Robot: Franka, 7 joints.
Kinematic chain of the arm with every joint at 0, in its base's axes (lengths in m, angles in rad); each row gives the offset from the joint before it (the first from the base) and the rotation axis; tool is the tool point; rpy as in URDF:
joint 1: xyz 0 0 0.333 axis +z
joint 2: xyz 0 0 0 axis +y
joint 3: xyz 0 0 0.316 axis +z
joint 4: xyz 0.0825 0 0 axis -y
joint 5: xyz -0.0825 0 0.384 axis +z
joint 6: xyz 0 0 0 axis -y
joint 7: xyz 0.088 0 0 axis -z
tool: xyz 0 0 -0.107 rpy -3.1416 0 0
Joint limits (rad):
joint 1: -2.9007..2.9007
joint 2: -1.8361..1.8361
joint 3: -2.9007..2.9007
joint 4: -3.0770..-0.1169
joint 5: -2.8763..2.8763
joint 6: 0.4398..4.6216
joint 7: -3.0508..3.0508
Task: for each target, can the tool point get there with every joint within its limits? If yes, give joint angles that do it. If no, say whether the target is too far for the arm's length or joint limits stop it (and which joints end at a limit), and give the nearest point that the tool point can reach.
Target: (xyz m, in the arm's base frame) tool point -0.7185 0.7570 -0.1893
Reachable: no: too far | nearest point -0.5281 0.5565 -0.0509 | short by 0.309 m
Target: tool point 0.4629 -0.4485 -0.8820
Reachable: no: too far | nearest point 0.3273 -0.3172 -0.3320 | short by 0.581 m
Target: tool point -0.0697 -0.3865 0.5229
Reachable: yes | joints -0.0556 -1.2035 -0.9976 -2.0358 -0.5898 0.9078 2.1266
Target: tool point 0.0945 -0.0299 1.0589
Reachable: yes | joints 0.9011 -0.3347 0.1317 -0.5294 -1.1808 0.9780 0.3142
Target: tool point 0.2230 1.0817 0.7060
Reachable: no: too far | nearest point 0.1641 0.7961 0.6075 | short by 0.308 m
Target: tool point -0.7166 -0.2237 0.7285
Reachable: yes | joints -2.3931 0.9953 -1.4290 -0.6182 -0.7602 2.3556 -0.7606
